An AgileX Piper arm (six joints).
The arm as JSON. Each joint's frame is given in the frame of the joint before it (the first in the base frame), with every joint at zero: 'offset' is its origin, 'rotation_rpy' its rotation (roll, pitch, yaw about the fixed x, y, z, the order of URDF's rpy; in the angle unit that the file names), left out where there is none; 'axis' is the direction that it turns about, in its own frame. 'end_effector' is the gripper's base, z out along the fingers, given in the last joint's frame.
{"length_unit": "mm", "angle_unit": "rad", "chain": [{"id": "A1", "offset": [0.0, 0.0, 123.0], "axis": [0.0, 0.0, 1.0]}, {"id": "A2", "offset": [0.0, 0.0, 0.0], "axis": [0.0, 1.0, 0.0]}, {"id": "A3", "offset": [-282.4, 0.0, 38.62], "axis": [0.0, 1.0, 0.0]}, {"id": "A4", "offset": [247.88, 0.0, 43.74], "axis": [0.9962, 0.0, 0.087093]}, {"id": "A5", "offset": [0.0, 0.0, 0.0], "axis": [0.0, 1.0, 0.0]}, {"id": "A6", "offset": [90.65, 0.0, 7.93], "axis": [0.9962, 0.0, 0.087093]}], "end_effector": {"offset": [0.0, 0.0, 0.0], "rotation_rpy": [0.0, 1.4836, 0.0]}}
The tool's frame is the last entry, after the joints.
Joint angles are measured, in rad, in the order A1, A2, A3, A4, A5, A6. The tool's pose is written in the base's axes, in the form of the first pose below.
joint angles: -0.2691, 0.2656, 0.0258, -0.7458, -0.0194, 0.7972
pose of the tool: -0.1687, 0.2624, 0.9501, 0.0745; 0.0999, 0.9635, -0.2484, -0.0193; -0.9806, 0.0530, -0.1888, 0.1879; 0, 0, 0, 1
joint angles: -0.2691, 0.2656, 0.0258, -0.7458, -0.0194, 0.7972
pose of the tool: -0.1687, 0.2624, 0.9501, 0.0745; 0.0999, 0.9635, -0.2484, -0.0193; -0.9806, 0.0530, -0.1888, 0.1879; 0, 0, 0, 1
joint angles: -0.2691, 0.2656, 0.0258, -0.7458, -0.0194, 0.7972
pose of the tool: -0.1687, 0.2624, 0.9501, 0.0745; 0.0999, 0.9635, -0.2484, -0.0193; -0.9806, 0.0530, -0.1888, 0.1879; 0, 0, 0, 1
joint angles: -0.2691, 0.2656, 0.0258, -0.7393, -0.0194, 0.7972
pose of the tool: -0.1669, 0.2636, 0.9501, 0.0745; 0.1062, 0.9628, -0.2485, -0.0193; -0.9802, 0.0594, -0.1887, 0.1879; 0, 0, 0, 1
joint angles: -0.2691, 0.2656, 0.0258, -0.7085, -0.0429, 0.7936
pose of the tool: -0.1436, 0.2524, 0.9569, 0.0752; 0.1282, 0.9635, -0.2350, -0.0181; -0.9813, 0.0889, -0.1707, 0.1895; 0, 0, 0, 1
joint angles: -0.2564, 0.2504, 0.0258, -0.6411, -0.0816, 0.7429
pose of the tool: -0.0973, 0.2177, 0.9712, 0.0752; 0.1321, 0.9700, -0.2042, -0.0151; -0.9865, 0.1084, -0.1231, 0.1937; 0, 0, 0, 1
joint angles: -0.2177, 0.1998, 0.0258, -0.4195, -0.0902, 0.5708
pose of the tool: -0.0266, 0.1863, 0.9821, 0.0721; 0.1617, 0.9703, -0.1797, -0.0125; -0.9865, 0.1540, -0.0559, 0.1990; 0, 0, 0, 1
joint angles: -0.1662, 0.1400, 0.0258, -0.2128, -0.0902, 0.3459
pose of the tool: 0.0289, 0.1441, 0.9891, 0.0678; 0.1305, 0.9805, -0.1466, -0.0096; -0.9910, 0.1334, 0.0096, 0.2038; 0, 0, 0, 1
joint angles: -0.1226, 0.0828, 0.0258, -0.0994, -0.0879, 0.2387
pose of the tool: 0.0807, 0.1034, 0.9914, 0.0633; 0.1303, 0.9850, -0.1134, -0.0070; -0.9882, 0.1384, 0.0660, 0.2075; 0, 0, 0, 1
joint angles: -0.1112, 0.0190, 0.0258, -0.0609, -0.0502, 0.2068
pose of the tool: 0.1065, 0.0934, 0.9899, 0.0583; 0.1345, 0.9851, -0.1075, -0.0062; -0.9852, 0.1446, 0.0924, 0.2080; 0, 0, 0, 1
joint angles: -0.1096, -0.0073, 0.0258, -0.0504, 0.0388, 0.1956
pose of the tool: 0.0456, 0.1058, 0.9933, 0.0566; 0.1406, 0.9838, -0.1113, -0.0064; -0.9890, 0.1447, 0.0299, 0.2014; 0, 0, 0, 1
